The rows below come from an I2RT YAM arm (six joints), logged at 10 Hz.
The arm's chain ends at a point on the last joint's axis. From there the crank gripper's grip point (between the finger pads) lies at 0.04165 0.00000 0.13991 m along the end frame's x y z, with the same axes.
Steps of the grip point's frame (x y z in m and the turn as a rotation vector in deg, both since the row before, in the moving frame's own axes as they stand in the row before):
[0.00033, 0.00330, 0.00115, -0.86, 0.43, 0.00]
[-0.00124, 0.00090, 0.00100, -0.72, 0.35, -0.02]
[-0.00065, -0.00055, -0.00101, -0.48, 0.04, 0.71]
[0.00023, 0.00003, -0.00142, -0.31, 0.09, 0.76]
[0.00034, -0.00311, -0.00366, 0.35, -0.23, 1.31]
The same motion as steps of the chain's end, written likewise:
[-0.00072, 0.00120, 0.00148, -0.86, 0.43, 0.00]
[-0.00209, -0.00084, 0.00127, -0.72, 0.35, -0.02]
[-0.00074, -0.00224, -0.00097, -0.48, 0.04, 0.71]
[0.00002, -0.00128, -0.00135, -0.31, 0.09, 0.76]
[0.00090, -0.00320, -0.00383, 0.35, -0.23, 1.31]

